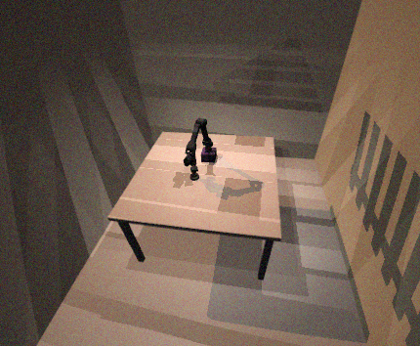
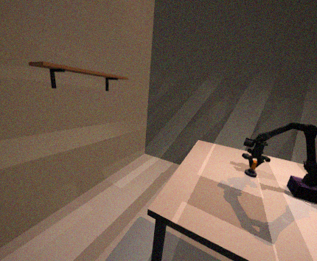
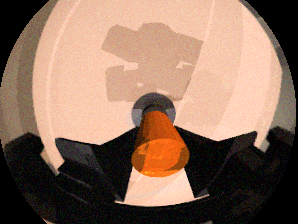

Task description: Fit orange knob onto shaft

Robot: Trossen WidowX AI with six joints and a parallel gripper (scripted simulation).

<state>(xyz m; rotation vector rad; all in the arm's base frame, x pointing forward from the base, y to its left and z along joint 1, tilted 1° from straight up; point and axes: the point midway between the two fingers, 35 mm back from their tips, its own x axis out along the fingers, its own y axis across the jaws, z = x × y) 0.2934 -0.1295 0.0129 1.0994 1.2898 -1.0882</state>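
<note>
Right now the round dark pedestal is 40 mm below my gripper tip. Also, from my gripper tip: orange knob (30 mm above).
</note>
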